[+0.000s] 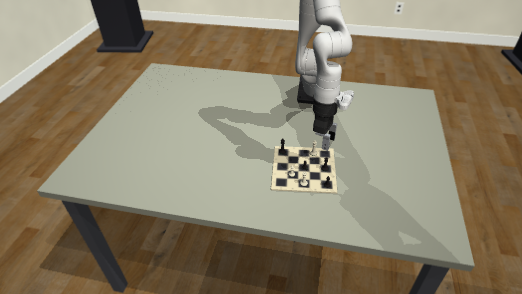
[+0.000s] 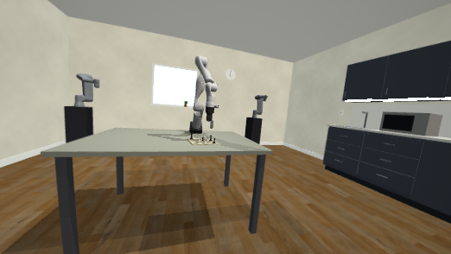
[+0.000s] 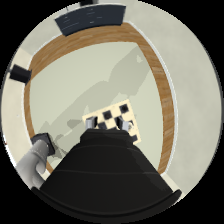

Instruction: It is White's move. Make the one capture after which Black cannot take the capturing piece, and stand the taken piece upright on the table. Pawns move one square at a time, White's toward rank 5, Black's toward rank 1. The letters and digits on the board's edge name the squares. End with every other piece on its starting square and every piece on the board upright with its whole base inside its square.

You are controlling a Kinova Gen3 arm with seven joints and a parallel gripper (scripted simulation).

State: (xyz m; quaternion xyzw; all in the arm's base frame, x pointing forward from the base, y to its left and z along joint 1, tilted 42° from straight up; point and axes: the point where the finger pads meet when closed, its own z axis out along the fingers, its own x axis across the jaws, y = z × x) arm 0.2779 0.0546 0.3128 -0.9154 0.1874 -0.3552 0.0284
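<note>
The chessboard is 13 cm below my hand and 7 cm to the right of it.
</note>
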